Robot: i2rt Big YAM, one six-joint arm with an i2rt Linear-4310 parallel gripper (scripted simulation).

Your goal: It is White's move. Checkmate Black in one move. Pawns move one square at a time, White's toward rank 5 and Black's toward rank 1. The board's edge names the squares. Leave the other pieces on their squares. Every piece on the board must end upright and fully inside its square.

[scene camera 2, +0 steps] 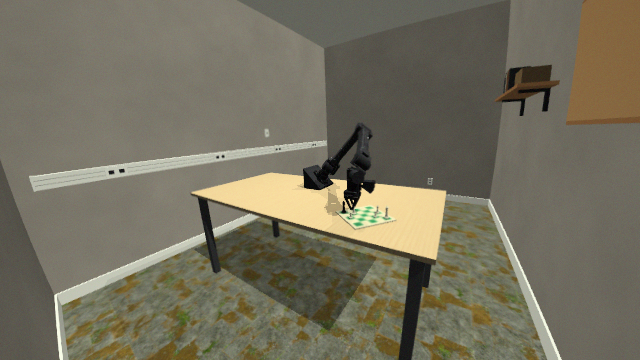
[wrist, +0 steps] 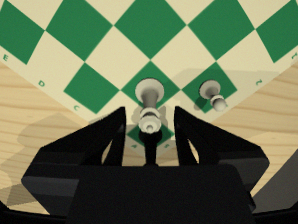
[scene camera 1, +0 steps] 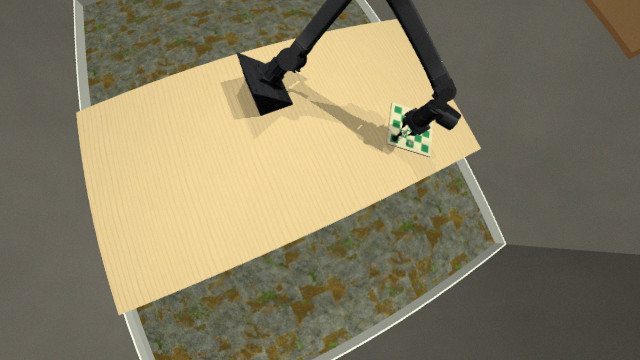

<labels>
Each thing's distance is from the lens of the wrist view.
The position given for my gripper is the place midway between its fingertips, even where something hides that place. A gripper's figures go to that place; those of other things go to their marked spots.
my gripper [wrist: 150, 113]: 13 cm
white piece [wrist: 150, 90]: 14 cm
</labels>
